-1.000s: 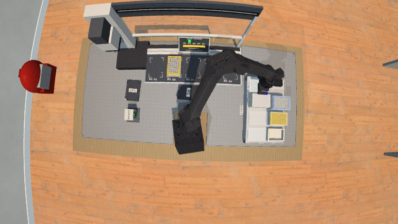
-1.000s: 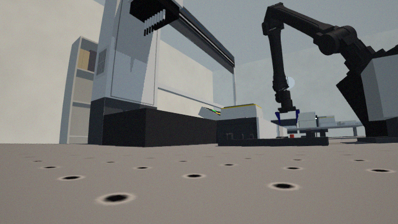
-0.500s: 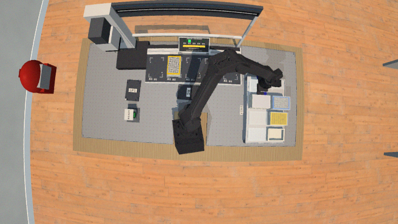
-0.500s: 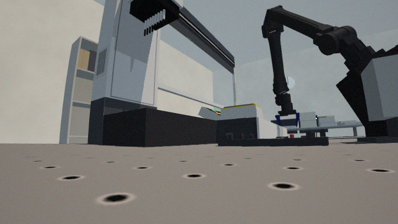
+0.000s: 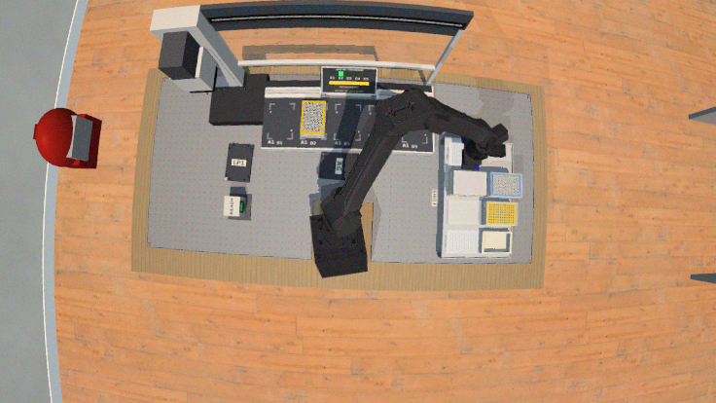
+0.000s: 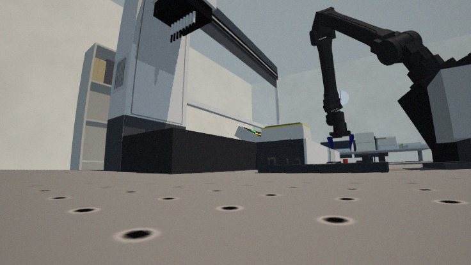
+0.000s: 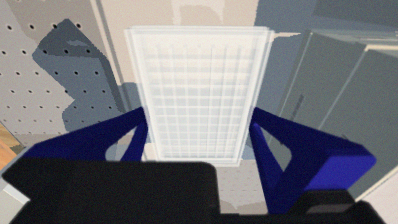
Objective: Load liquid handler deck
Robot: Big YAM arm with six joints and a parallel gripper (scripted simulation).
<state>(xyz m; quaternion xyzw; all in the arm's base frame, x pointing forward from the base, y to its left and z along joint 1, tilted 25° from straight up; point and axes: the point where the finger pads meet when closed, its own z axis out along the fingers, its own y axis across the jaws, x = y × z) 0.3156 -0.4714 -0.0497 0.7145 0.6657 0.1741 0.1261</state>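
Now: hand right at the clear plate lid. The rest, counted from my hand: shelf (17 cm behind, 6 cm to the right, 2 cm below); white sealed block (11 cm behind, 1 cm to the left, 5 cm above); sample plate (1 cm below).
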